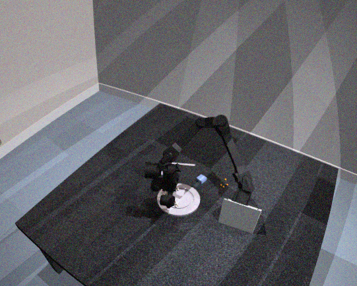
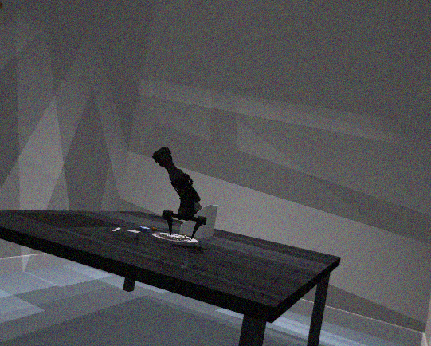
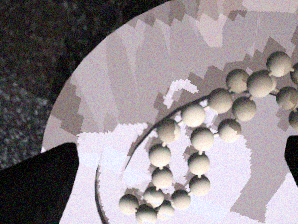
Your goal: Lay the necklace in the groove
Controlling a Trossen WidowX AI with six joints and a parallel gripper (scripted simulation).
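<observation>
Now: the round white bead board 20 mm behind my gripper tip, 40 mm to the right of it and 10 mm below it. Also, from my gripper tip: small white block 140 mm ahead, 140 mm to the right, 10 mm below; then small blue cube 40 mm behind, 220 mm to the right, 10 mm below; then thin white stick 90 mm ahead, 270 mm to the right, 20 mm below.
</observation>
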